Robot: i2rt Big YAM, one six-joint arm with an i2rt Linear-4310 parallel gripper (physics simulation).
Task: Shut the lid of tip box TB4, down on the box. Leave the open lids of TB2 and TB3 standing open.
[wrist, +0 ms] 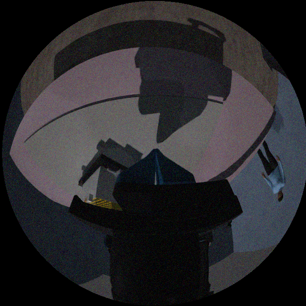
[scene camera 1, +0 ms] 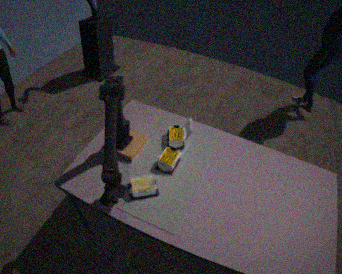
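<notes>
Three tip boxes with yellow racks show in the scene view; their labels cannot be read. The front box has a paler yellow top, and its lid's state is unclear. The middle box and the back box show brighter yellow. A pale lid stands upright at the right of the back box. My gripper is shut and empty, left of the front box and apart from it. In the wrist view, part of a yellow rack shows beside the gripper body, which hides the rest.
A tan wooden block lies behind the arm, to the left of the middle and back boxes. The boxes stand on a grey-green mat on the pink table. The arm's dark shadow falls across the mat in the wrist view.
</notes>
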